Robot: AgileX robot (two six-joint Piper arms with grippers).
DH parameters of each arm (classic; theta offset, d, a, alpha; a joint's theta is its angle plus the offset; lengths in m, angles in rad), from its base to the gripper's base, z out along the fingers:
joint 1: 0 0.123 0 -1.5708
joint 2: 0.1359 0 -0.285 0
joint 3: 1.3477 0 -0.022 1.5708
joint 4: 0 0.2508 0 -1.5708
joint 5: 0 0 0.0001 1.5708
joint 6: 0 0.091 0 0
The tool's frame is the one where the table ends.
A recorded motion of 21 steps. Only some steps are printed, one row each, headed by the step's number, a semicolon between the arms.
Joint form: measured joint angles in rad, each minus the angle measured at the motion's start. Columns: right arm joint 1, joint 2, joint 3, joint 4, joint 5, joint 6; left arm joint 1, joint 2, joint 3, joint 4, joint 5, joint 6.
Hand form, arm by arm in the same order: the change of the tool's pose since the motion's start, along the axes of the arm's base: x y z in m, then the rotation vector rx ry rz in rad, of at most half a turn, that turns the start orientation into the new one. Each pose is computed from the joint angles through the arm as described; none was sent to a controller.
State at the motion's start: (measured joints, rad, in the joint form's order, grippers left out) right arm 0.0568 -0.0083 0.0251 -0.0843 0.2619 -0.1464; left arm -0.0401 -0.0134 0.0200 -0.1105 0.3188 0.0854
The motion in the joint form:
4: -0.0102 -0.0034 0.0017 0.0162 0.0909 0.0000; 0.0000 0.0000 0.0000 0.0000 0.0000 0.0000
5: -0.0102 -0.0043 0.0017 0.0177 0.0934 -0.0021; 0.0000 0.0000 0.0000 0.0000 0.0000 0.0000
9: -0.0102 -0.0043 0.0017 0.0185 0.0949 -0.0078; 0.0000 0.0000 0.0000 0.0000 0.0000 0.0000
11: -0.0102 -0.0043 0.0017 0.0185 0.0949 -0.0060; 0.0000 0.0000 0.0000 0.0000 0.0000 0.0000
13: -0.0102 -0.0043 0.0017 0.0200 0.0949 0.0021; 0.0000 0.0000 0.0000 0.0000 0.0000 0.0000
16: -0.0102 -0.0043 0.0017 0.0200 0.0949 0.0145; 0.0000 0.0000 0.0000 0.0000 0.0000 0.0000
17: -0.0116 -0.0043 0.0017 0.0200 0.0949 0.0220; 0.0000 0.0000 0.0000 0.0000 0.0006 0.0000
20: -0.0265 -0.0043 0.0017 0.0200 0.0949 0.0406; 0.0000 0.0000 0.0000 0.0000 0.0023 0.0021
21: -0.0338 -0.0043 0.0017 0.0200 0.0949 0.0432; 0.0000 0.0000 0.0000 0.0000 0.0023 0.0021
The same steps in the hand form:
4: -0.0021 -0.0008 -0.0084 0.0120 0.0897 -0.0159; 0.0000 0.0000 0.0000 0.0000 0.0000 0.0000
5: -0.0022 -0.0008 -0.0086 0.0114 0.0913 -0.0155; 0.0000 0.0000 0.0000 0.0000 0.0000 0.0000
9: -0.0022 -0.0008 -0.0087 0.0066 0.0927 -0.0141; 0.0000 0.0000 0.0000 0.0000 0.0000 0.0000
11: -0.0022 -0.0008 -0.0087 0.0083 0.0927 -0.0146; 0.0000 0.0000 0.0000 0.0000 0.0000 0.0000
13: -0.0022 -0.0007 -0.0087 0.0177 0.0930 -0.0163; 0.0000 0.0000 0.0000 0.0000 0.0000 0.0000
16: -0.0022 -0.0007 -0.0087 0.0297 0.0934 -0.0192; 0.0000 0.0000 0.0000 0.0000 0.0000 0.0000
17: -0.0022 -0.0008 -0.0087 0.0371 0.0936 -0.0223; 0.0000 0.0000 -0.0001 0.0000 0.0006 -0.0001
20: -0.0022 -0.0016 -0.0087 0.0559 0.0936 -0.0416; -0.0001 0.0000 -0.0002 0.0021 0.0021 -0.0007
21: -0.0022 -0.0020 -0.0087 0.0588 0.0935 -0.0495; -0.0001 0.0000 -0.0002 0.0021 0.0021 -0.0007

